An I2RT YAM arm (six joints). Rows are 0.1 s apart.
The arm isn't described. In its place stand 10 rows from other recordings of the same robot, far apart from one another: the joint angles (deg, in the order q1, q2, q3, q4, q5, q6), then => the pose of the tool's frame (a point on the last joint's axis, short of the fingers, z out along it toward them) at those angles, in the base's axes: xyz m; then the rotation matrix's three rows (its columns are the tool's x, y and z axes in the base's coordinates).
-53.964 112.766 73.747 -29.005 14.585 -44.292 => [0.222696, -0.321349, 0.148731], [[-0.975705, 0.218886, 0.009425], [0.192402, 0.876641, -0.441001], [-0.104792, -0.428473, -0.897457]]
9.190 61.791 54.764 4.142 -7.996 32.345 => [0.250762, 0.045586, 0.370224], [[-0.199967, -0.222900, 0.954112], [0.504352, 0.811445, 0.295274], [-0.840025, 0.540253, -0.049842]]
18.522 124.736 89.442 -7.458 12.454 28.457 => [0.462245, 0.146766, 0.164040], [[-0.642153, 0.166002, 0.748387], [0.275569, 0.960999, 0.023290], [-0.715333, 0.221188, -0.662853]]
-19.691 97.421 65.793 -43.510 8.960 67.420 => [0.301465, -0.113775, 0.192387], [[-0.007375, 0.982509, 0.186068], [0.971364, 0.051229, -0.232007], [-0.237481, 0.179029, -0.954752]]
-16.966 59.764 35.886 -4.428 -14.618 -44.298 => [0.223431, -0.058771, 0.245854], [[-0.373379, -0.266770, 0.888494], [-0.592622, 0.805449, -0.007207], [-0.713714, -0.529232, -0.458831]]
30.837 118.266 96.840 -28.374 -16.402 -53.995 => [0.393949, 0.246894, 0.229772], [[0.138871, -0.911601, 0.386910], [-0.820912, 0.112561, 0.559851], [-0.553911, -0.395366, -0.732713]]
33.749 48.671 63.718 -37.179 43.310 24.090 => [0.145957, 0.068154, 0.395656], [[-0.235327, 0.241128, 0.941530], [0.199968, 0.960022, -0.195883], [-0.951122, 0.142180, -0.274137]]
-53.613 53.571 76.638 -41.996 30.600 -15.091 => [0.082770, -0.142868, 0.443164], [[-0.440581, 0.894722, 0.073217], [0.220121, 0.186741, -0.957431], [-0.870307, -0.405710, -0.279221]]
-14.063 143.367 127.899 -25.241 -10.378 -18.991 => [0.551195, -0.131461, 0.192409], [[-0.632908, -0.105130, 0.767056], [-0.171445, 0.985173, -0.006437], [-0.755006, -0.135582, -0.641548]]
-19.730 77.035 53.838 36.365 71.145 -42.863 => [0.264286, -0.130575, 0.348895], [[-0.507060, 0.861597, -0.023270], [-0.051696, -0.057351, -0.997015], [-0.860359, -0.504343, 0.073621]]
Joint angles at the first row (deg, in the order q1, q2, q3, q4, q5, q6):
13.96, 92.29, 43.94, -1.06, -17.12, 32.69
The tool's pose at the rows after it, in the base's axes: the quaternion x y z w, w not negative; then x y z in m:
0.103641 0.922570 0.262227 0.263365 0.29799 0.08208 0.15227
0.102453 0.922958 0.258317 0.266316 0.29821 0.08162 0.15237
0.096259 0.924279 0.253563 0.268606 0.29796 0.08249 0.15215
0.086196 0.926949 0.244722 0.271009 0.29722 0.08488 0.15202
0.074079 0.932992 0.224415 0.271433 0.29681 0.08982 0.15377
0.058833 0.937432 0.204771 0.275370 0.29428 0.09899 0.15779
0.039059 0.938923 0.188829 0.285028 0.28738 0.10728 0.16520
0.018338 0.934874 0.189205 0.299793 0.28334 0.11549 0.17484
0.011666 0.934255 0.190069 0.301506 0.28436 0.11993 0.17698
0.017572 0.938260 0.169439 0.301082 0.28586 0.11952 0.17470
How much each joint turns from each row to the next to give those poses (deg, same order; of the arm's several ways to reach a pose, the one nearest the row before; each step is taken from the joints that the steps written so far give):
-0.48, 0.02, 0.00, 0.26, 0.17, -0.05
-0.05, -0.02, 0.00, 0.05, 0.44, -0.35
0.22, 0.02, 0.00, -0.05, 0.46, -0.74
0.57, 0.00, 0.09, -0.35, 0.94, -1.09
1.16, 0.02, 0.92, -1.92, 2.29, -1.38
2.07, -0.48, 0.81, -1.75, 2.84, -0.89
2.17, -1.88, 0.00, -1.55, 2.60, -1.16
1.81, -1.66, 0.35, -0.31, 0.97, -0.94
0.72, 0.29, 0.74, -0.19, 0.19, -0.16
0.09, 0.70, 0.48, -0.90, 2.30, -0.11

